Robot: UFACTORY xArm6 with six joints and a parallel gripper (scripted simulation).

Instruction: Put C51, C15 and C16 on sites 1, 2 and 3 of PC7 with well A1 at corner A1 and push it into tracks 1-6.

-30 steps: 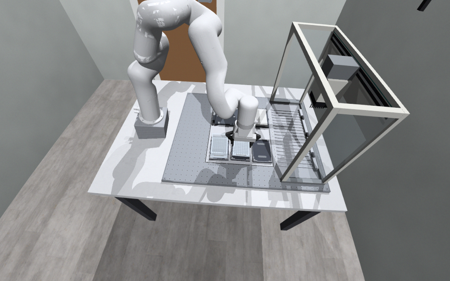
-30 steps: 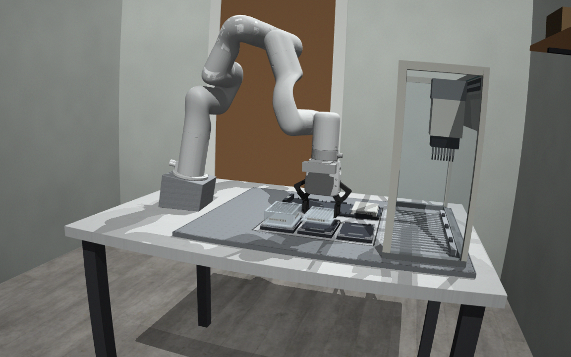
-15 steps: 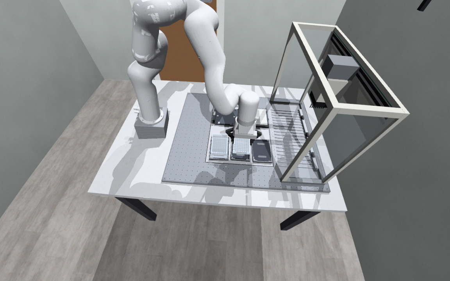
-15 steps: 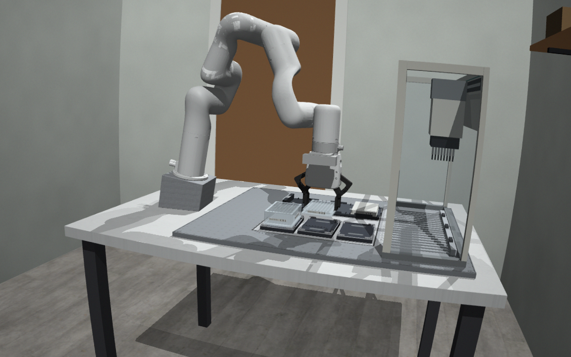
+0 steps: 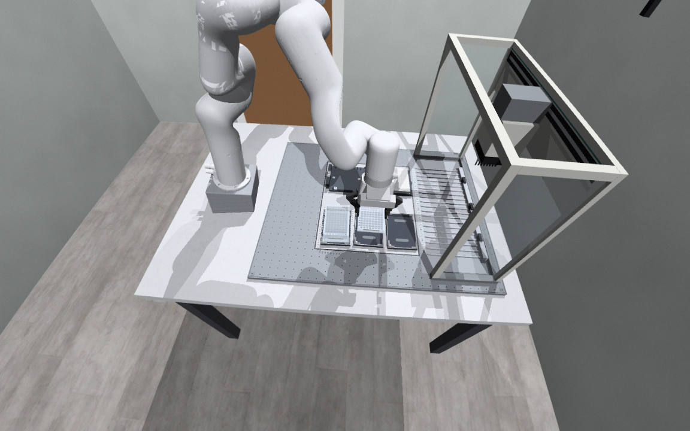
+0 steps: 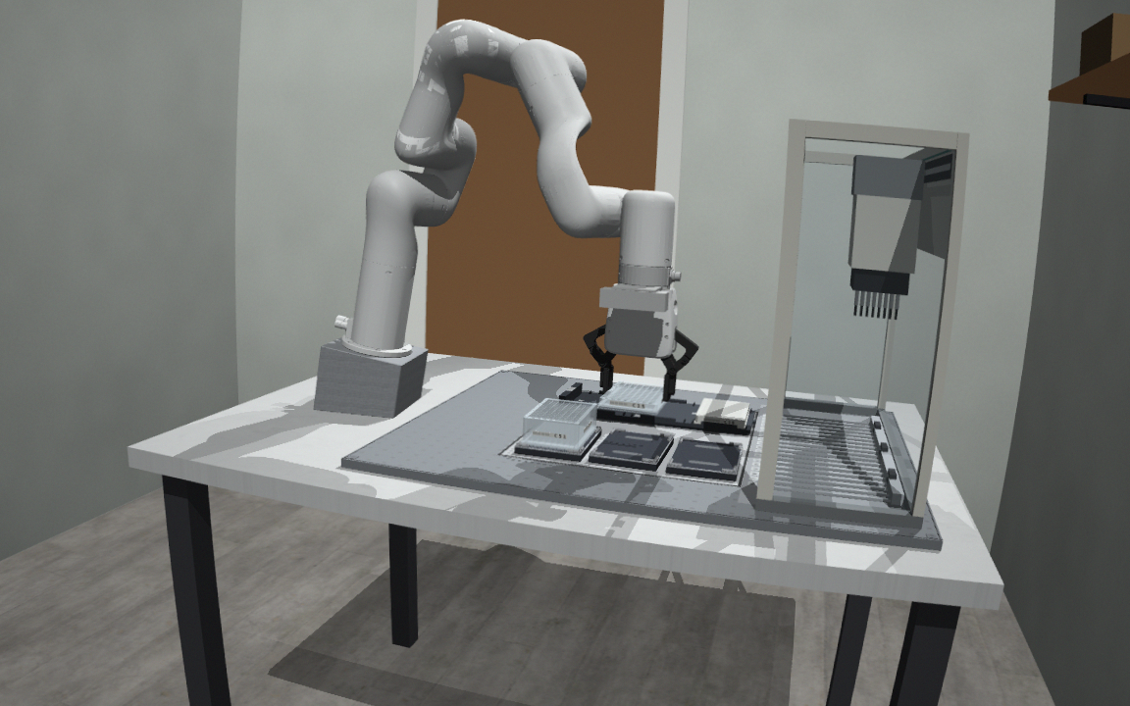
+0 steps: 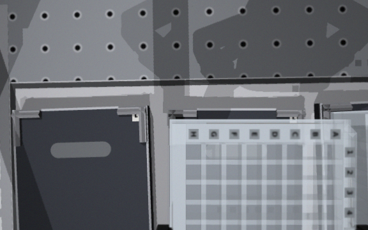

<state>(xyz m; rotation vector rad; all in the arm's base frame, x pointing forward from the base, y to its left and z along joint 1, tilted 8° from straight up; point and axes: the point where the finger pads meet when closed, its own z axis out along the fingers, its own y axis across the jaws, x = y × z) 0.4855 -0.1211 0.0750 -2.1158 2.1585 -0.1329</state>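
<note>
Right now the dark carrier PC7 is 230 mm to the left of my hand and 80 mm below it. Round my hand: front post (200 mm ahead, 160 mm to the right, 150 mm above); then nest S3 (110 mm ahead, 90 mm below); then nest S2 (90 mm below).
</note>
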